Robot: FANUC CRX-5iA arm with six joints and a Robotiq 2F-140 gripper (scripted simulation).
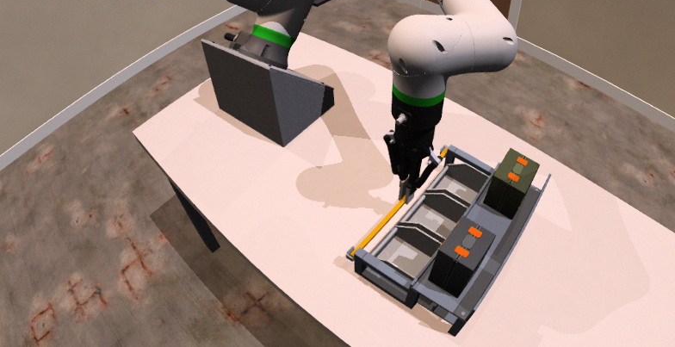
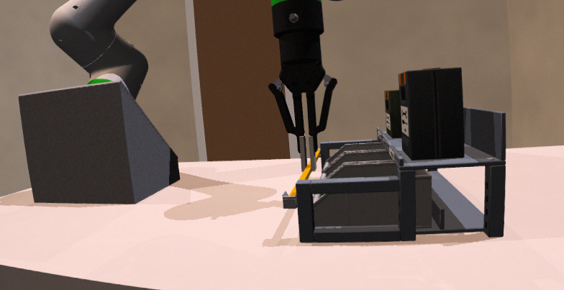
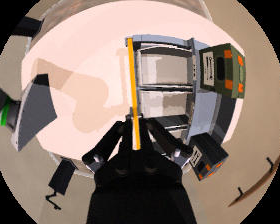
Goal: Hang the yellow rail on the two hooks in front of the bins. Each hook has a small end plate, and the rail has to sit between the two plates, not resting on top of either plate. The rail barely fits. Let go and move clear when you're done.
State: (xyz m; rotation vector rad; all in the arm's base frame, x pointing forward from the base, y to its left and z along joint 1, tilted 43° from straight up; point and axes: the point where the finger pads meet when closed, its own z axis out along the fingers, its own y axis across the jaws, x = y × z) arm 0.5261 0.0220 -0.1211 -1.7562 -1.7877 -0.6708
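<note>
The yellow rail is 30 mm below my hand.
</note>
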